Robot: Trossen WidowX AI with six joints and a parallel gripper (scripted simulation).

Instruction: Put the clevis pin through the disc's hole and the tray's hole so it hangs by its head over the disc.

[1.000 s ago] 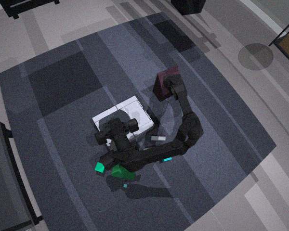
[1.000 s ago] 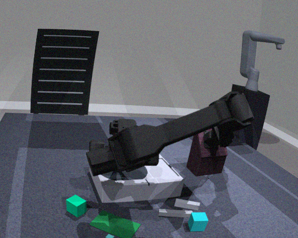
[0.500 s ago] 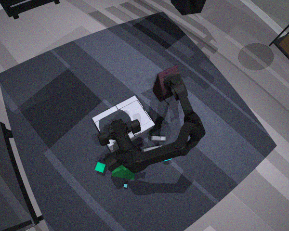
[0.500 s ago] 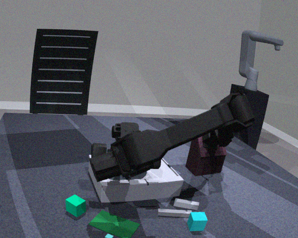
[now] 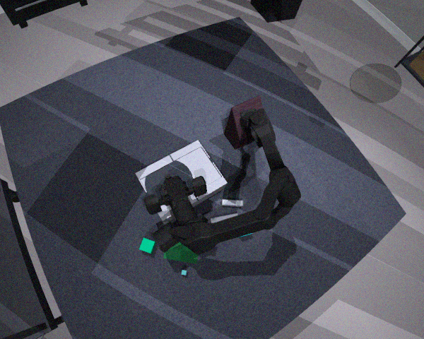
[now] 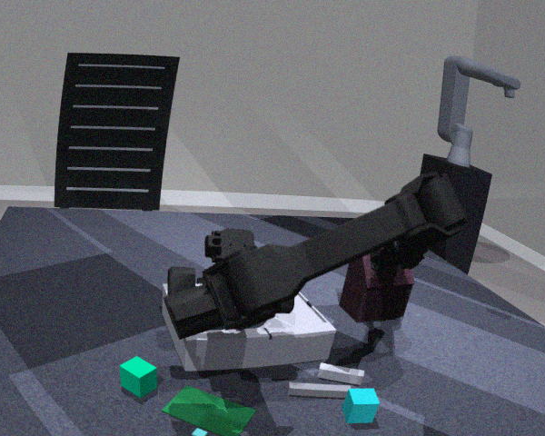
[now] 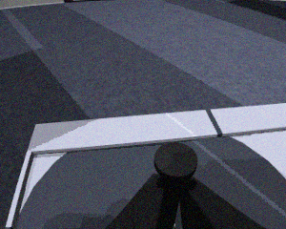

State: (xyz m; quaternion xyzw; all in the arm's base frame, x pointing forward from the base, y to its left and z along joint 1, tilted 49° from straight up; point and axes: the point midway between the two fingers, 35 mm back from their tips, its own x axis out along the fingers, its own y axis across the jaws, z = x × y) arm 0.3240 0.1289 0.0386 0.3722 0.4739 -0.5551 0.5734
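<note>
Now: the clevis pin 10 mm below my gripper tip. Round my gripper tip: rimmed steel tray: 40 mm below, 40 mm behind, 10 mm to the left; then green cube: 170 mm to the left, 140 mm ahead, 70 mm below; then dark aluminium disc: 30 mm below.
</note>
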